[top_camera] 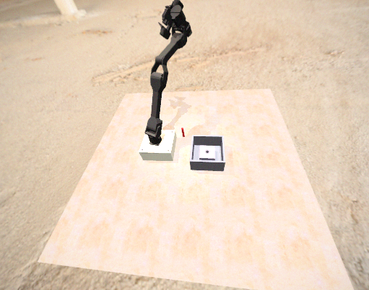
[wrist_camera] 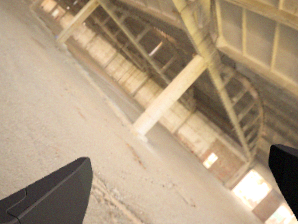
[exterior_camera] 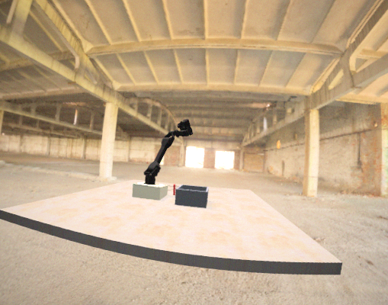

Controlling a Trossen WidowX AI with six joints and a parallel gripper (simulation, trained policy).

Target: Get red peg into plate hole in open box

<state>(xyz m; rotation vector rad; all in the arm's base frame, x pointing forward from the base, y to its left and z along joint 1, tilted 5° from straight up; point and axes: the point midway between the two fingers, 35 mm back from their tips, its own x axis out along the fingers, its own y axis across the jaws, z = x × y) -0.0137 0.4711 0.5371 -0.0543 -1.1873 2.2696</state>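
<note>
The red peg lies 55 cm below my gripper tip, 39 cm to the right of it and 17 cm ahead of it. Round my gripper tip: pale plate: 54 cm below, 53 cm to the right, 36 cm ahead; then dark grey box: 56 cm below, 53 cm to the right, 36 cm ahead.
</note>
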